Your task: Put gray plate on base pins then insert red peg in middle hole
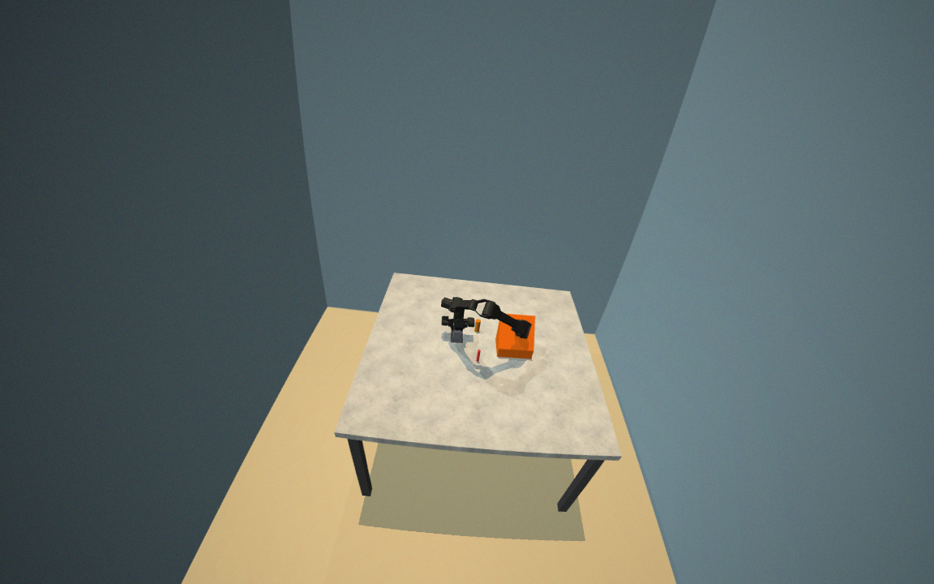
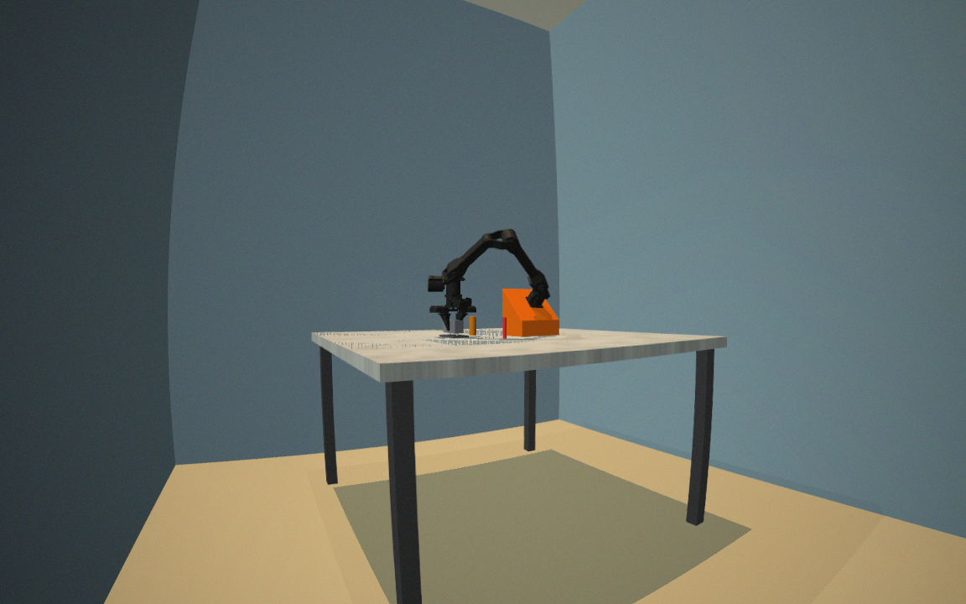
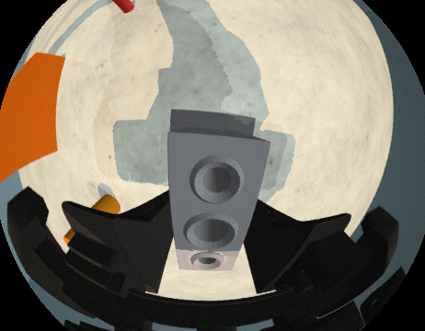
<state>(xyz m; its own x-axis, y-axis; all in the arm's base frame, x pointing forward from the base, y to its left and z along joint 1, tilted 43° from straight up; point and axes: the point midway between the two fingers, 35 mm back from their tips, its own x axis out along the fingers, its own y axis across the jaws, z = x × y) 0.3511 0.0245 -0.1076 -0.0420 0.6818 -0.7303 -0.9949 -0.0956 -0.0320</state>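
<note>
Now: the gray plate 3 cm above my gripper tip. Round my gripper tip: red peg (18 cm to the left, 13 cm behind, 2 cm above); orange peg (12 cm behind, 6 cm to the right, 2 cm above).
</note>
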